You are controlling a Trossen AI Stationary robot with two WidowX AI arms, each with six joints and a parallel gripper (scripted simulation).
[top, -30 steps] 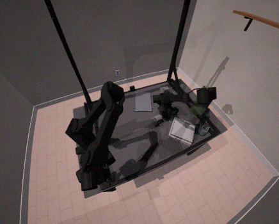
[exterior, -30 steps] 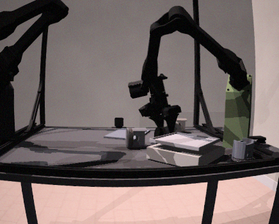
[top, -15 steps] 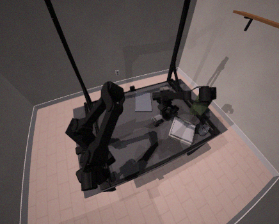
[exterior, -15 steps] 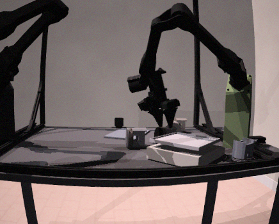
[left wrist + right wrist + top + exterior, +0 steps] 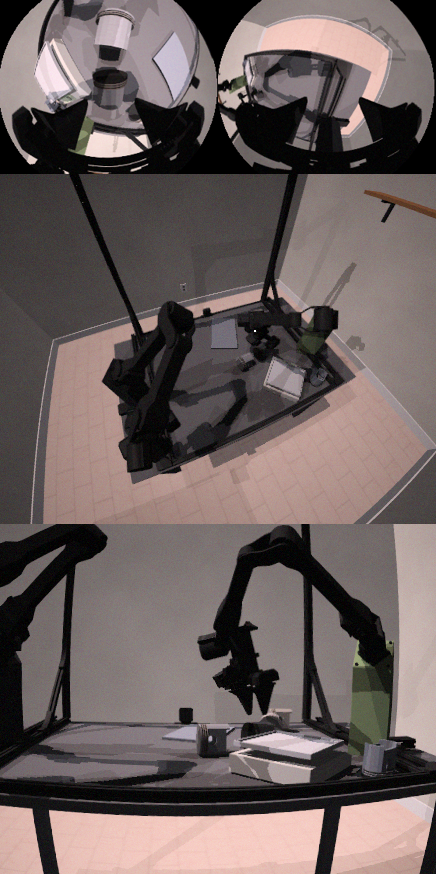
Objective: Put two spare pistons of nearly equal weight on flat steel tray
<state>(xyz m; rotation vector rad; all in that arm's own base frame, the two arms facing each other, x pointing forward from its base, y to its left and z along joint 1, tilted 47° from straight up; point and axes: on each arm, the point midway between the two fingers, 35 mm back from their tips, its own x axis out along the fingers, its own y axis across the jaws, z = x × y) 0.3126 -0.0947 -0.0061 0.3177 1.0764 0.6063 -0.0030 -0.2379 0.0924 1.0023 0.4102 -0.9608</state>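
Now: the white scale pan 200 mm ahead of my left hand, 70 mm below it and 50 mm to the left of it. Also, from my left hand: flat grey steel tray (210 mm behind, 120 mm to the right, 120 mm below); piston (260 mm behind, 110 mm to the left, 90 mm below).
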